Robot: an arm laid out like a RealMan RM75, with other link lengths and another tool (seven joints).
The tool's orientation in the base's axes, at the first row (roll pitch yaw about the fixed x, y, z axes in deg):
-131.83, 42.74, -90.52
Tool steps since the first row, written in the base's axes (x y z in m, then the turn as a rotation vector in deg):
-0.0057, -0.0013, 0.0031, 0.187, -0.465, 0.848
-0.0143, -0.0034, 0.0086, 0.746, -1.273, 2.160
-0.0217, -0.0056, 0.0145, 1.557, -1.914, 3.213
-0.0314, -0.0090, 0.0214, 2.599, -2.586, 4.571
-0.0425, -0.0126, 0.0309, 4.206, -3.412, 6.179
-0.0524, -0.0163, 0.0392, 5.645, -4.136, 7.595
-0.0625, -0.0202, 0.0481, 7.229, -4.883, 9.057
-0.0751, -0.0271, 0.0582, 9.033, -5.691, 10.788
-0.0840, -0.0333, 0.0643, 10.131, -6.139, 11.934
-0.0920, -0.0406, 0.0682, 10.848, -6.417, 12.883
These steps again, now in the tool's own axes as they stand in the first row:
-0.0011, 0.0014, -0.0064, -0.235, -0.826, -0.483
-0.0032, 0.0030, -0.0164, -0.536, -2.328, -1.067
-0.0056, 0.0036, -0.0259, -0.785, -3.769, -1.261
-0.0077, 0.0045, -0.0380, -1.220, -5.546, -1.445
-0.0114, 0.0048, -0.0526, -1.716, -7.913, -1.397
-0.0143, 0.0049, -0.0657, -2.155, -10.012, -1.335
-0.0174, 0.0047, -0.0794, -2.609, -12.243, -1.197
-0.0191, 0.0040, -0.0969, -3.202, -14.799, -1.054
-0.0186, 0.0034, -0.1093, -3.658, -16.382, -0.992
-0.0159, 0.0028, -0.1204, -4.103, -17.519, -1.044

